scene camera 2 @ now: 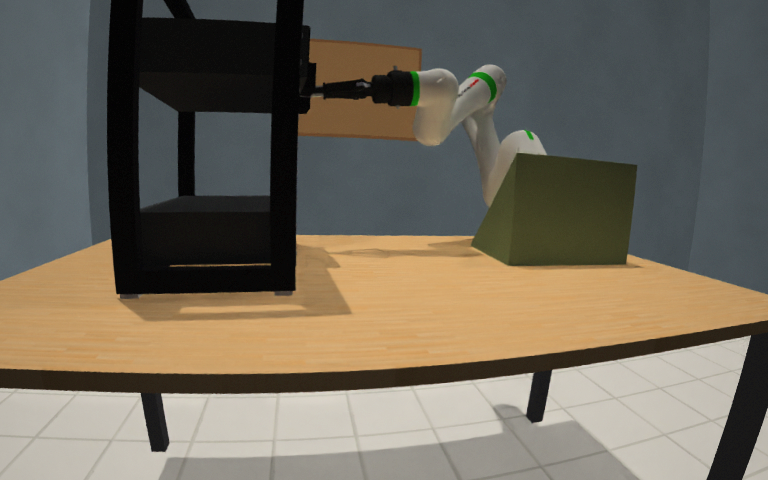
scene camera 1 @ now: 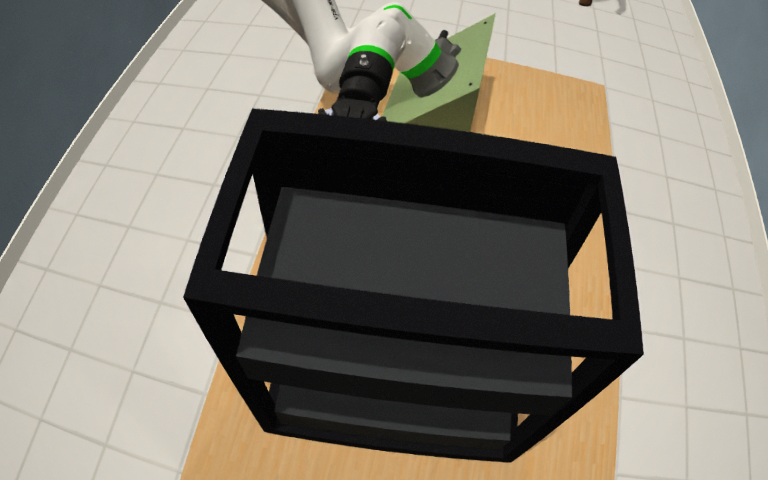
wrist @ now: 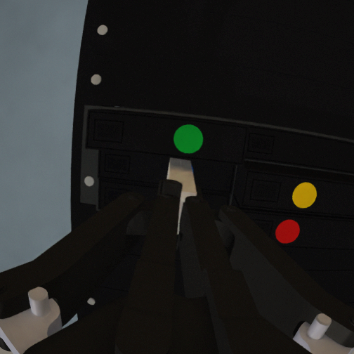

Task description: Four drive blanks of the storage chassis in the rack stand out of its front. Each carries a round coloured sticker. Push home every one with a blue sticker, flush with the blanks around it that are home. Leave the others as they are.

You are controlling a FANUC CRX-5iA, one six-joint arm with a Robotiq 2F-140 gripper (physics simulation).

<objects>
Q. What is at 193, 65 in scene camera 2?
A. A black rack.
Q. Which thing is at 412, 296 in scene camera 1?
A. A black rack.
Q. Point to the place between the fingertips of my gripper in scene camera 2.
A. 297, 92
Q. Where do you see a black rack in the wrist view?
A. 279, 74
</objects>
